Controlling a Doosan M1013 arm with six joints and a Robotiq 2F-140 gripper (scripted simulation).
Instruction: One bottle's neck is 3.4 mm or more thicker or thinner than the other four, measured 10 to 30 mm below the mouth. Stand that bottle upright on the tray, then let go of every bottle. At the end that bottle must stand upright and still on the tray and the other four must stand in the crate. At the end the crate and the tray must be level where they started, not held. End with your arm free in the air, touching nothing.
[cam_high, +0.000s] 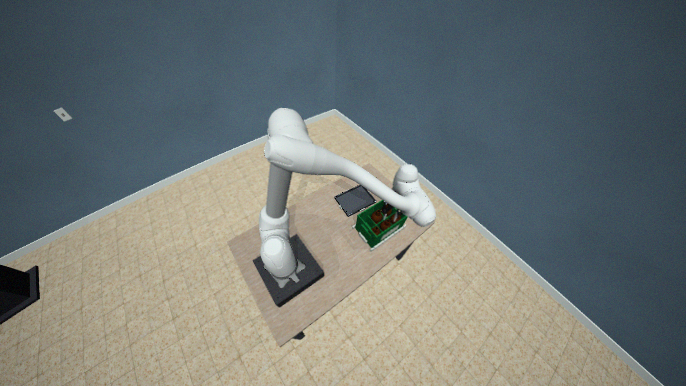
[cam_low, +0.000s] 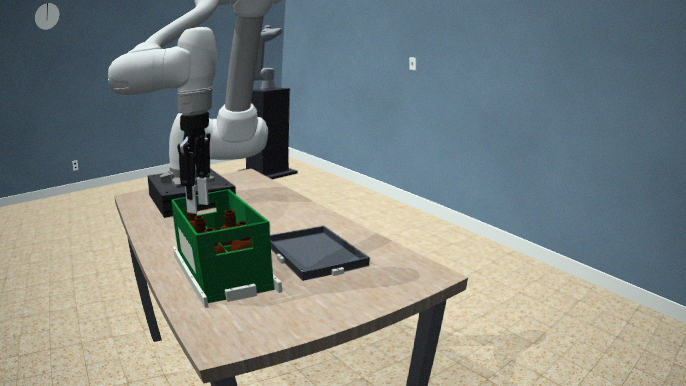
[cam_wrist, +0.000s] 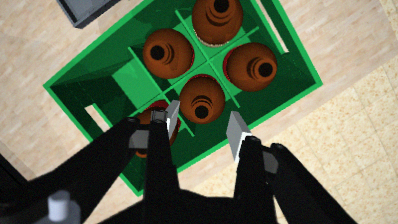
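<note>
My hand is 10 mm short of the green crate, 40 mm to the right of it and 130 mm above it. From my hand the other things lie so: dark tray: 60 mm ahead, 320 mm to the left, 200 mm below; then brown bottle: 100 mm ahead, 70 mm to the left, 130 mm below.
</note>
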